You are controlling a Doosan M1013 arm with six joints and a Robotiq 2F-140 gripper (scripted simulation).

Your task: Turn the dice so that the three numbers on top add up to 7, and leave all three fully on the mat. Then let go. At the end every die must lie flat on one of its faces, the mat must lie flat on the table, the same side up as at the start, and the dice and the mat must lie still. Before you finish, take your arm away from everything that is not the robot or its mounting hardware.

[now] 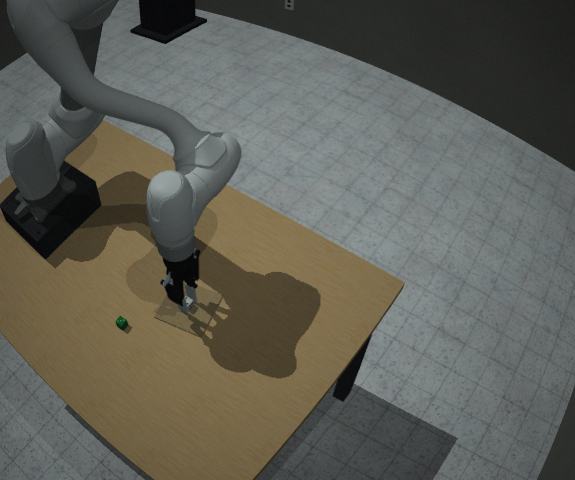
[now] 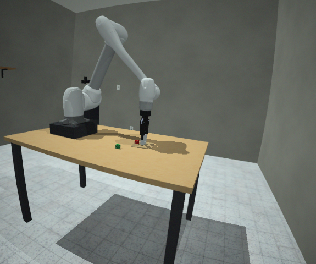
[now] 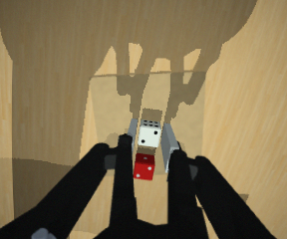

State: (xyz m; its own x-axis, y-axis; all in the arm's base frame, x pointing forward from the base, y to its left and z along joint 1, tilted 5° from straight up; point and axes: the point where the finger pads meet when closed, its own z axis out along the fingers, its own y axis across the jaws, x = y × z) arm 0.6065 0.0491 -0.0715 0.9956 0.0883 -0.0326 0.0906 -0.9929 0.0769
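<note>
Right now the white die is 3 cm below my hand. Round my hand: red die 5 cm behind, 3 cm below; then tan mat 4 cm below; then green die 10 cm behind, 17 cm to the right, 3 cm below.
</note>
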